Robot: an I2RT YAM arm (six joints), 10 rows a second.
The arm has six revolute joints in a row. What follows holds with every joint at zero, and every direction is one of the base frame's. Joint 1 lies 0.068 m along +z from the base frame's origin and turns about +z. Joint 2 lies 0.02 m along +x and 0.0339 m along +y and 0.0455 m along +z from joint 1 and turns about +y. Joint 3 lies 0.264 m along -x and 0.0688 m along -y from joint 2 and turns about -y. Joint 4 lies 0.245 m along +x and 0.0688 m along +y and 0.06 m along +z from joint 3 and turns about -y. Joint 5 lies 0.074 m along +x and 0.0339 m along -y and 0.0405 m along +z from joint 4 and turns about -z. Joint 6 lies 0.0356 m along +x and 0.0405 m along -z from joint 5 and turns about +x. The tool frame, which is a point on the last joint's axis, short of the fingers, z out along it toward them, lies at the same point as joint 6; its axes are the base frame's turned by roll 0, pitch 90 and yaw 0 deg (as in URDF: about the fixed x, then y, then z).
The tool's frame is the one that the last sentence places.
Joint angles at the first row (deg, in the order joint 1, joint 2, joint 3, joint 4, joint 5, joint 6):
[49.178 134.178 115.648 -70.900 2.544 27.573]
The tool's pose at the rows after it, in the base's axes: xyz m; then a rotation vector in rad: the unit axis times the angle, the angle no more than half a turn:
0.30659, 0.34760, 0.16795, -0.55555, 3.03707, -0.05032
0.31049, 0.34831, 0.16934, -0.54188, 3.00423, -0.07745
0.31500, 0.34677, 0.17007, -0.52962, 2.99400, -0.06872
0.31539, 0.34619, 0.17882, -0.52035, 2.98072, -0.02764
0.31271, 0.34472, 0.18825, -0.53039, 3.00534, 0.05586
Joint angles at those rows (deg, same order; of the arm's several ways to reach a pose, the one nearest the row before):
[48.846 135.914 117.670 -70.507 3.377 28.077]
[48.697 136.297 118.626 -70.187 5.407 28.147]
[48.172 136.391 118.940 -69.616 5.583 27.966]
[48.038 135.278 118.944 -69.087 4.910 28.037]
[47.901 133.909 118.711 -69.475 1.486 27.815]

